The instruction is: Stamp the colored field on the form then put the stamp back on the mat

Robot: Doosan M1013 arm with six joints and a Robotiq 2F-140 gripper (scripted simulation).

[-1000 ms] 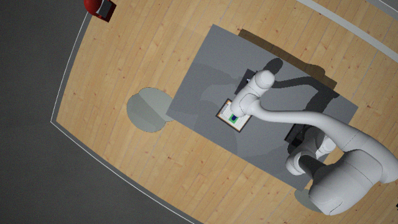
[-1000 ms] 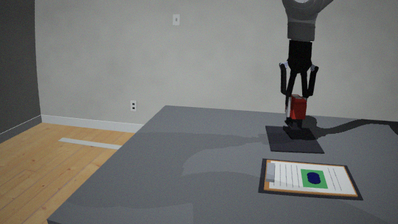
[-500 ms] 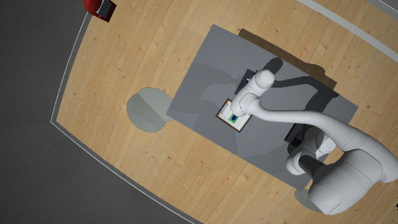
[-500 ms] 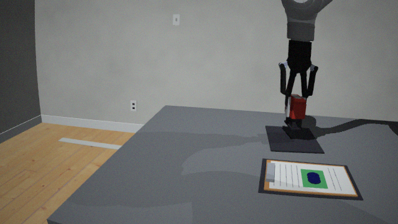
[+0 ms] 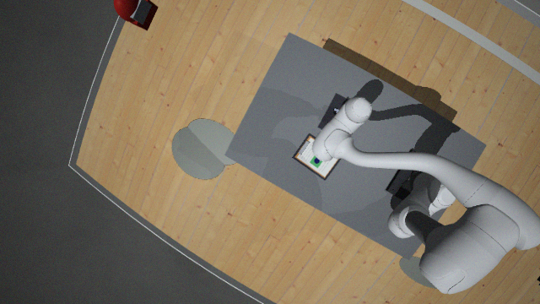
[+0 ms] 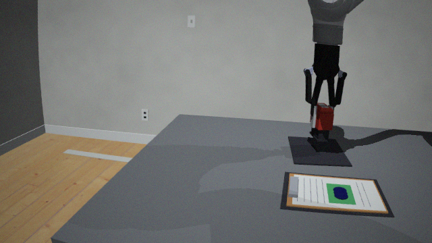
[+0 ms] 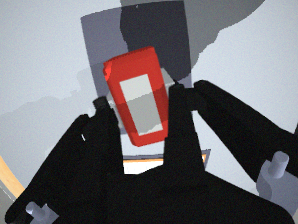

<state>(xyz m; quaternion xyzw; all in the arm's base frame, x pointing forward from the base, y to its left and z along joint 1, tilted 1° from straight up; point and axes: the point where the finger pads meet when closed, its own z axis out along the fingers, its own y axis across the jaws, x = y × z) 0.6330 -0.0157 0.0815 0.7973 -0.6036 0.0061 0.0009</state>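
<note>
Now: the dark mat 11 cm below my hand. The rest, counted from my hand: red stamp: 2 cm below; then form: 27 cm to the left, 10 cm below, 3 cm behind.
</note>
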